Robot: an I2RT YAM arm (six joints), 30 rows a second.
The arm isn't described. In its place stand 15 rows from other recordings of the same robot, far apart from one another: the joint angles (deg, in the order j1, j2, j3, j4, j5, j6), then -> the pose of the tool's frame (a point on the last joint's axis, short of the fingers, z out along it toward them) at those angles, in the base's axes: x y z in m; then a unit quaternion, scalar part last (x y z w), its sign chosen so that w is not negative.
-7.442, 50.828, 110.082, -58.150, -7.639, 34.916 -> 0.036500 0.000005 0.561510 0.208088 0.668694 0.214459 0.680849
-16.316, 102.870, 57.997, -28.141, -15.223, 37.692 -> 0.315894 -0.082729 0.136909 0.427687 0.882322 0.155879 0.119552
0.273, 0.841, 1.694, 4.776, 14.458, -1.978 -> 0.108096 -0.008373 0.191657 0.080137 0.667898 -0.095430 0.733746
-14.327, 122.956, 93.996, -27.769, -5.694, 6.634 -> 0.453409 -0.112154 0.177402 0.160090 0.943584 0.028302 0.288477
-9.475, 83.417, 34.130, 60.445, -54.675, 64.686 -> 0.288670 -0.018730 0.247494 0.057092 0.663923 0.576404 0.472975
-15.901, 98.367, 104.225, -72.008, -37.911, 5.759 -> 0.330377 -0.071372 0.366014 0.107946 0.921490 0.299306 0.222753
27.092, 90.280, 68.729, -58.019, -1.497, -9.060 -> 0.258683 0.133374 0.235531 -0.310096 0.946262 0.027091 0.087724
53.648, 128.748, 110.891, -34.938, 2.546, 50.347 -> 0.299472 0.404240 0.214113 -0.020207 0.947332 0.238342 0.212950
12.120, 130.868, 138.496, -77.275, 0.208, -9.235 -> 0.455372 0.097658 0.302376 -0.182050 0.967284 0.002662 0.176670
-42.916, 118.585, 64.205, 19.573, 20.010, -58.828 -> 0.303689 -0.298997 0.119773 -0.041094 0.875494 -0.451052 0.168446
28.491, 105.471, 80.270, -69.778, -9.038, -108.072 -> 0.285764 0.161463 0.209159 -0.923985 0.371728 0.088196 0.017104
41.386, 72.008, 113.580, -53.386, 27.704, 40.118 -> 0.149902 0.110032 0.550447 0.142623 0.755176 0.258900 0.585097
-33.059, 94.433, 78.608, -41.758, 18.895, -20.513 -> 0.287223 -0.200701 0.276725 0.149043 0.936550 -0.264794 0.174769
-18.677, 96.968, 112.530, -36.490, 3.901, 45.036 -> 0.353756 -0.122138 0.459961 0.450918 0.689098 0.101886 0.558064
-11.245, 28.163, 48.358, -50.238, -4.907, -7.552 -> 0.090083 -0.014806 0.324188 0.006506 0.865659 -0.044939 0.498571
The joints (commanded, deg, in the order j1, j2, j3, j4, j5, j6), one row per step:
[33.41, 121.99, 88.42, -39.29, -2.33, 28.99]
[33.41, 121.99, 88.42, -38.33, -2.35, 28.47]
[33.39, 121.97, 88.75, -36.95, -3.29, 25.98]
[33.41, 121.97, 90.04, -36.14, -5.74, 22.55]
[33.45, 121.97, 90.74, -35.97, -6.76, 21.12]
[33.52, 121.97, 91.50, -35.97, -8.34, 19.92]
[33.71, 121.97, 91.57, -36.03, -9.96, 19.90]
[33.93, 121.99, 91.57, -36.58, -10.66, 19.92]
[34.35, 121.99, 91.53, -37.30, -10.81, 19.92]
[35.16, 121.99, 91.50, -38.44, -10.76, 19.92]
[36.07, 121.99, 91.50, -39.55, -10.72, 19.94]
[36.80, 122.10, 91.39, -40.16, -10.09, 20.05]
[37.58, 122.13, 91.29, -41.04, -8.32, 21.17]
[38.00, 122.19, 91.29, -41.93, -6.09, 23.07]
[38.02, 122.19, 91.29, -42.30, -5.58, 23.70]
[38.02, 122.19, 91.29, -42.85, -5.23, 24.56]
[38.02, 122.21, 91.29, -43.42, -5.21, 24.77]
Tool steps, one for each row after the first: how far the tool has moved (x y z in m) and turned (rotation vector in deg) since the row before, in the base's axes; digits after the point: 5 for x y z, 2 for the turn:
[0.00145, 0.00097, 0.00056, 0.42, -0.90, 0.50]
[0.00273, 0.00232, 0.00260, 1.09, -1.50, 2.64]
[0.00370, 0.00444, 0.00692, 2.20, -1.39, 4.09]
[0.00153, 0.00213, 0.00363, 0.90, -0.63, 1.74]
[0.00105, 0.00251, 0.00389, 1.33, -0.22, 1.79]
[-0.00135, 0.00207, 0.00045, 1.24, 0.81, 0.86]
[-0.00202, 0.00122, -0.00049, 0.22, 0.84, 0.48]
[-0.00307, 0.00196, -0.00071, -0.31, 0.71, 0.48]
[-0.00535, 0.00385, -0.00095, -0.71, 0.93, 0.79]
[-0.00574, 0.00444, -0.00074, -0.67, 0.89, 0.88]
[-0.00421, 0.00335, -0.00179, -0.95, 0.35, 0.42]
[-0.00444, 0.00272, -0.00140, -1.77, 0.15, -0.83]
[-0.00234, 0.00048, -0.00111, -1.96, -0.01, -2.05]
[-0.00043, -0.00054, -0.00024, -0.51, 0.15, -0.73]
[-0.00066, -0.00079, -0.00032, -0.46, 0.44, -0.92]
[-0.00080, -0.00064, -0.00044, -0.35, 0.50, -0.21]

